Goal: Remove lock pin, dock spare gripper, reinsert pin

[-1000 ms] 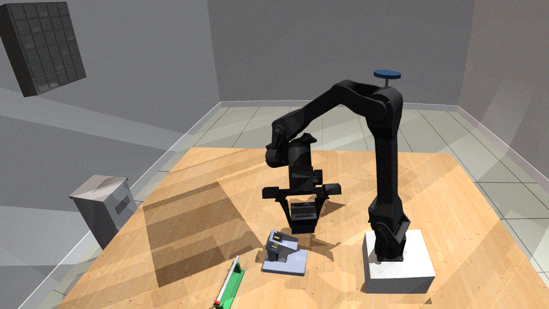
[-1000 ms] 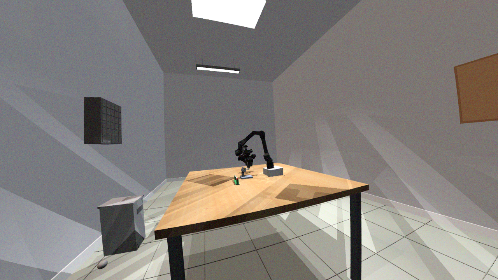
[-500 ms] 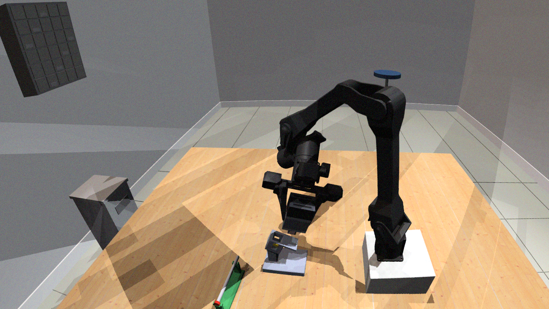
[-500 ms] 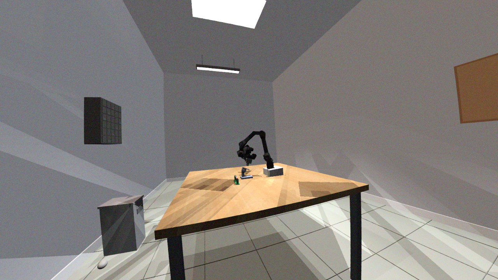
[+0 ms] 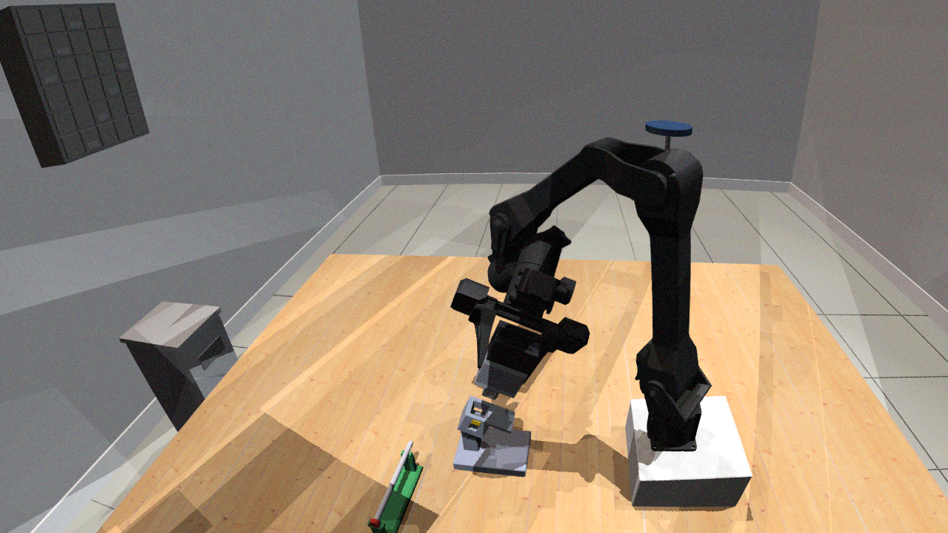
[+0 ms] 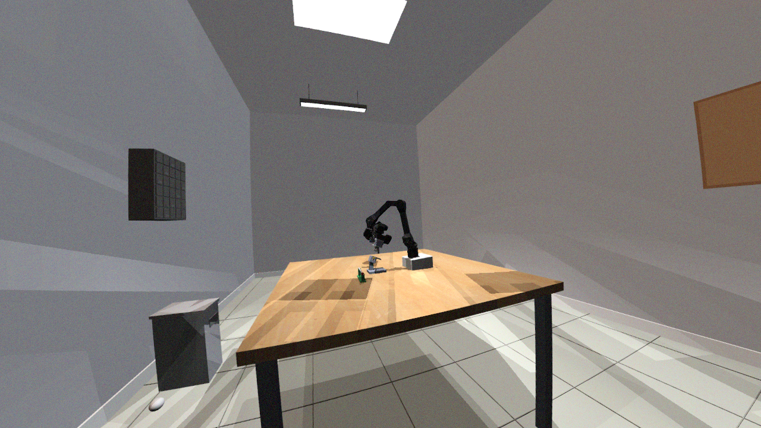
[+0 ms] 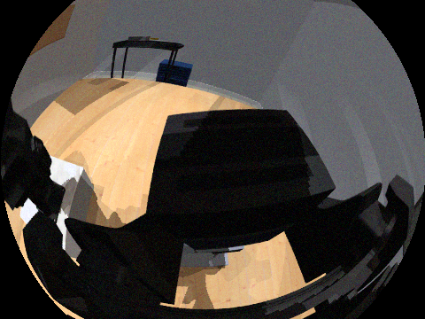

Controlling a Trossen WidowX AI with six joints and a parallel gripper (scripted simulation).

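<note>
The green cradle lies 16 cm below my gripper tip, 14 cm ahead of it and 11 cm to the left of it. Also, from my gripper tip: spare gripper 1 cm to the right; grey mount 13 cm below, 3 cm ahead, 1 cm to the right.
</note>
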